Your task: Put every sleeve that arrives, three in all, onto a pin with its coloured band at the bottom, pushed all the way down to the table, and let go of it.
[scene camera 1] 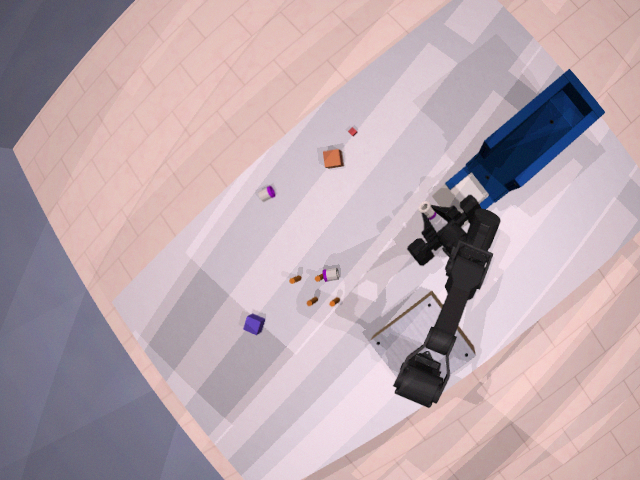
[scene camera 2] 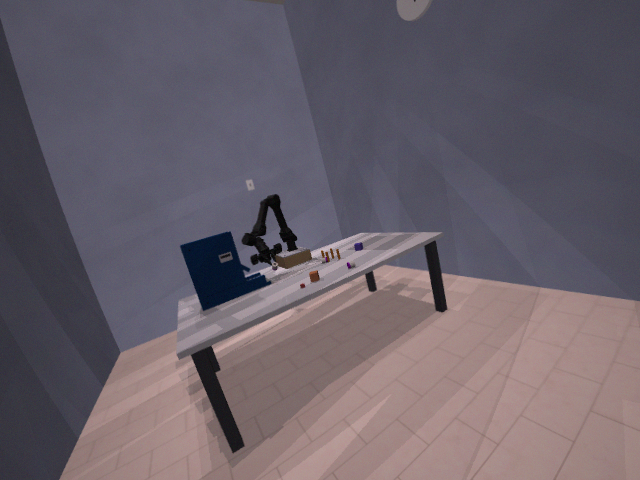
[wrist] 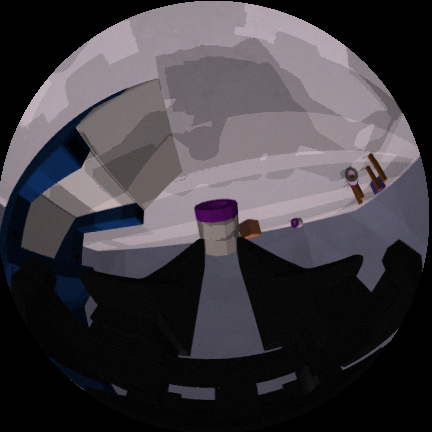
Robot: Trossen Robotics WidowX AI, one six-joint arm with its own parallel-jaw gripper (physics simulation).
Observation:
In view: my gripper (scene camera 1: pixel 427 210) and a chute mouth (scene camera 1: pixel 464 183).
My gripper is seen too in the wrist view (wrist: pixel 220 243).

